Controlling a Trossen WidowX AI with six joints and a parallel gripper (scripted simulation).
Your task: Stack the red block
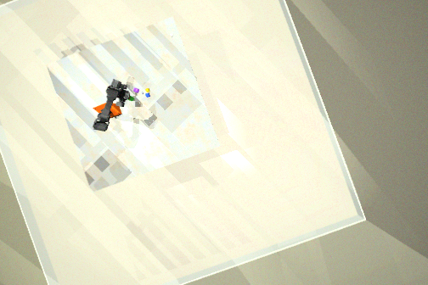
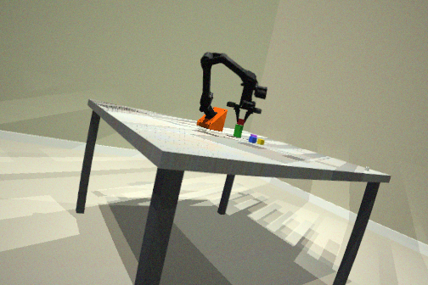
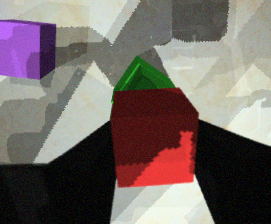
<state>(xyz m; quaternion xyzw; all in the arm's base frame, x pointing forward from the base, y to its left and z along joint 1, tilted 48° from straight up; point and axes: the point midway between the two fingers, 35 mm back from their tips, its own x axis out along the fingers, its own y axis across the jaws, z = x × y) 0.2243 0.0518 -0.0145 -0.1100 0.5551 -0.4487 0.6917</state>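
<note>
The red block lies 1 cm above my gripper tip. Round my gripper tip: purple block: 7 cm ahead, 5 cm to the left, 6 cm below; green block: 3 cm below; yellow block: 17 cm ahead, 1 cm to the left, 6 cm below.
</note>
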